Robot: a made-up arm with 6 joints.
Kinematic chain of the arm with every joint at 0, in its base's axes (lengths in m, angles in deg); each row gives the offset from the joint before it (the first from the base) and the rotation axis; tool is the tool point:
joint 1: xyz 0 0 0.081 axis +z
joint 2: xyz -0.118 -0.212 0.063 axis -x
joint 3: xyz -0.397 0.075 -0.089 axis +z
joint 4: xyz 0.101 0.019 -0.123 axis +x
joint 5: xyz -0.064 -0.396 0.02 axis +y
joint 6: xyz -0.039 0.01 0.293 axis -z
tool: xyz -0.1 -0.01 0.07
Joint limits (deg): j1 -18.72..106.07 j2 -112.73..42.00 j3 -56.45..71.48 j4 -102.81..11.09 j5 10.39..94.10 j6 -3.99..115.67
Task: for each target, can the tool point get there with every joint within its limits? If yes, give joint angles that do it. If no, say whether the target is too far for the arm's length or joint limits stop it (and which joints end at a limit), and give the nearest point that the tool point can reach.
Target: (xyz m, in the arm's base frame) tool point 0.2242 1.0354 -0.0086
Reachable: no: joint limits stop it (at a limit: joint 1, joint 4, joint 6) | nearest point -0.2203 0.4476 0.0758 | short by 0.742 m
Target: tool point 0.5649 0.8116 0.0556
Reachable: no: joint limits stop it (at a limit: joint 1, joint 2, joint 4, joint 5, joint 6) | nearest point 0.3915 0.1351 0.1099 | short by 0.700 m
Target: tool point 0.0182 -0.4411 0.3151
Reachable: yes | joints 32.80 -48.82 18.85 -25.32 54.59 30.18
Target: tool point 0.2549 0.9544 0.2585
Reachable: no: joint limits stop it (at a limit: joint 1, joint 4, joint 6) | nearest point -0.1950 0.4292 0.1971 | short by 0.694 m
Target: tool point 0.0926 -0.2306 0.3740
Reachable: yes | joints 65.81 -49.63 45.55 -21.37 61.72 81.75
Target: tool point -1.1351 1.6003 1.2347
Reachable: no: too far | nearest point -0.6932 0.4340 0.4645 | short by 1.466 m
